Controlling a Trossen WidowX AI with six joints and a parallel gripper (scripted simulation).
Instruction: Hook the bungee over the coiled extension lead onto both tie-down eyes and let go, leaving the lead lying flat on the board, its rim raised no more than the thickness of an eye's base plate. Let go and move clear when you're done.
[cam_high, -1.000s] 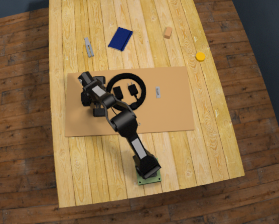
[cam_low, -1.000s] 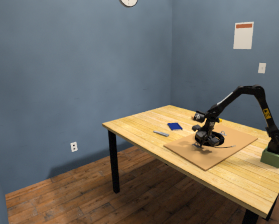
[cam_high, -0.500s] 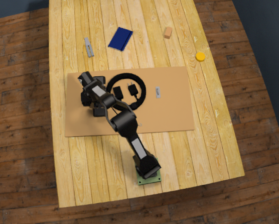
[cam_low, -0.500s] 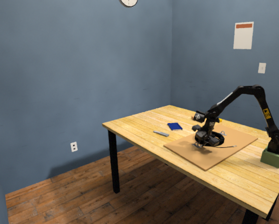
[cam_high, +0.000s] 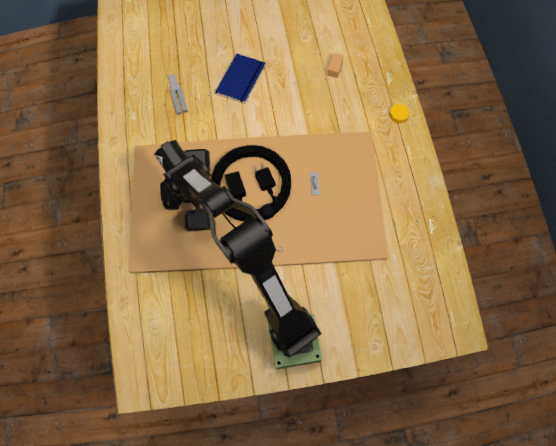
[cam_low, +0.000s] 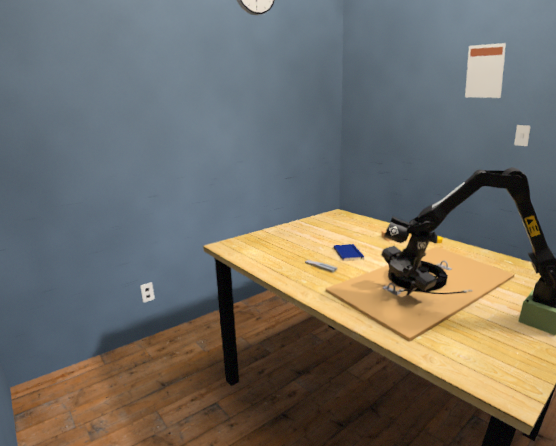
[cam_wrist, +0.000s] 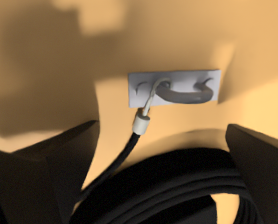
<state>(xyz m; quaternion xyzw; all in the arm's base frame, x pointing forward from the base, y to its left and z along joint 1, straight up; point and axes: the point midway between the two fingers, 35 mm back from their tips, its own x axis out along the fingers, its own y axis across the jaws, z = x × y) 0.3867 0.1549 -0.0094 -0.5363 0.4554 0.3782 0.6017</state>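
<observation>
The black coiled extension lead is 12 cm to the right of my hand, 3 cm below it and 1 cm ahead of it. The rest, counted from my hand: tan block (41 cm to the right, 32 cm ahead, 4 cm below); then board (13 cm to the right, 5 cm below, 2 cm behind); then yellow disc (55 cm to the right, 14 cm ahead, 5 cm below).
</observation>
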